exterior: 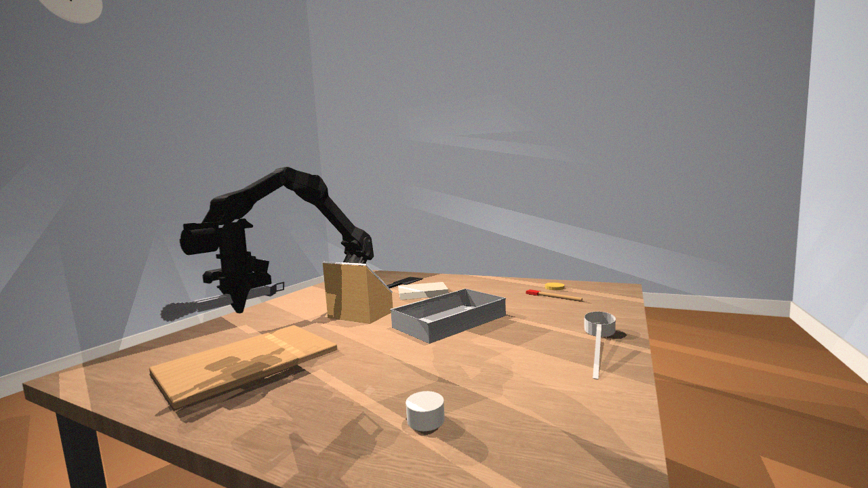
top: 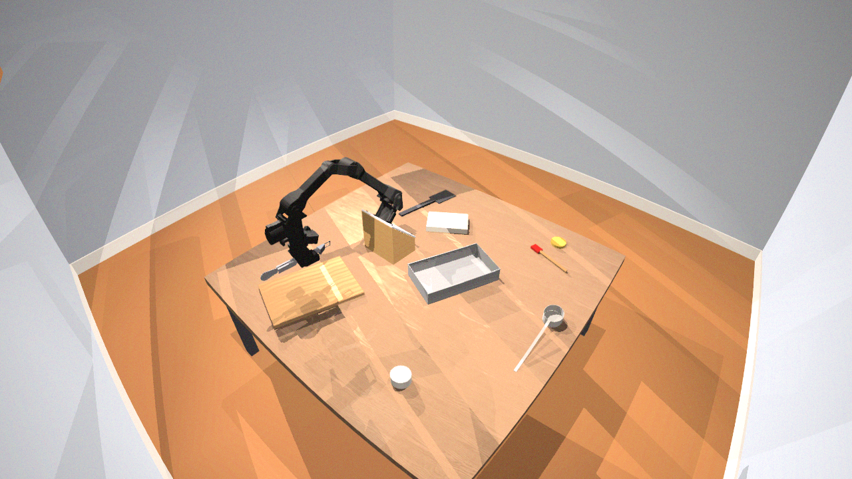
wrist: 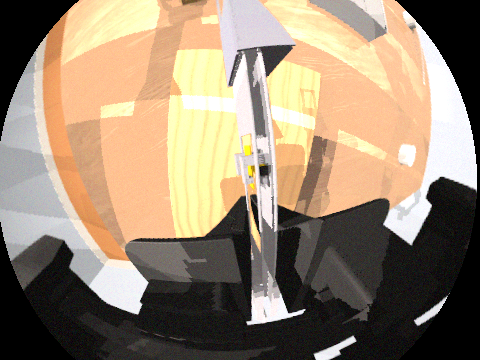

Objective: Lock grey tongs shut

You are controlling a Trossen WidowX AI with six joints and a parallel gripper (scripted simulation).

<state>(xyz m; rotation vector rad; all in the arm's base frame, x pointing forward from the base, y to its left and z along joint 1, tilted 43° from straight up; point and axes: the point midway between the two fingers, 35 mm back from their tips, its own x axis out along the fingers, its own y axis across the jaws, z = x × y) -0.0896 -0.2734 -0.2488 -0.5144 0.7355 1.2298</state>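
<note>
The wooden board is 120 mm below my gripper tip. Round my gripper tip: grey roasting tin: 420 mm ahead, 370 mm to the left, 100 mm below; then white block: 230 mm ahead, 660 mm to the left, 110 mm below; then dark spatula: 60 mm ahead, 780 mm to the left, 120 mm below.
</note>
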